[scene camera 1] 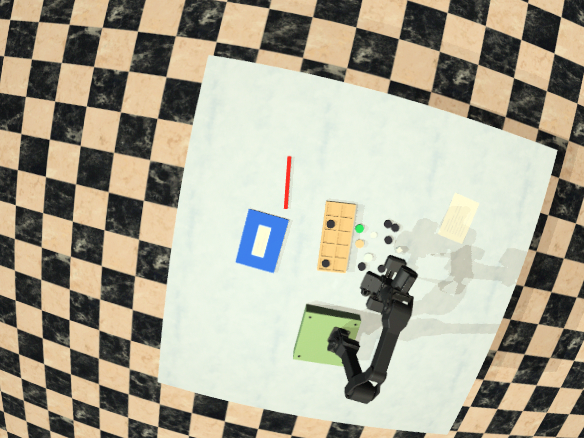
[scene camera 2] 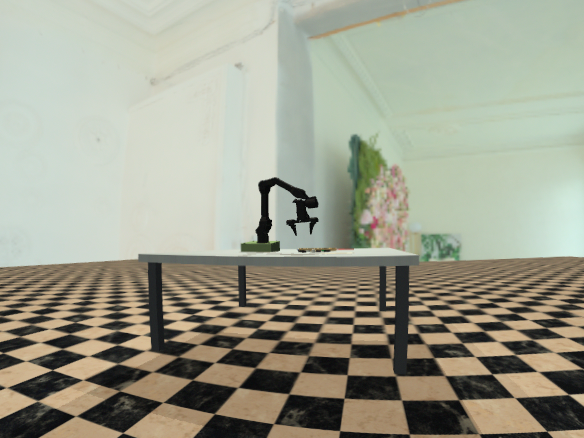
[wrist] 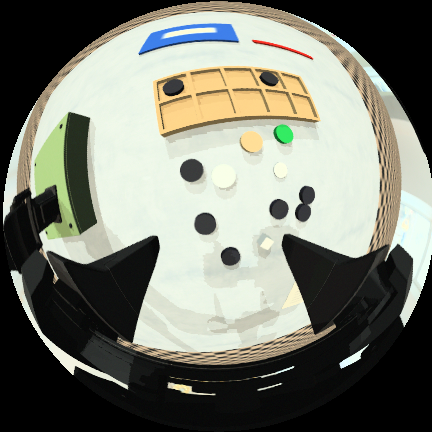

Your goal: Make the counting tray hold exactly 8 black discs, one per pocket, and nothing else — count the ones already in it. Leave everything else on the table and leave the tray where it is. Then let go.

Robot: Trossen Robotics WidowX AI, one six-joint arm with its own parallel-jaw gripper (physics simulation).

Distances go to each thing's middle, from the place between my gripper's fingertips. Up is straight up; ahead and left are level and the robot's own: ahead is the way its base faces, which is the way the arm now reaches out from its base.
Right now my hand is 30 mm short of the tan counting tray [scene camera 1: 335, 243], 170 mm to the right of it and 90 mm above it.
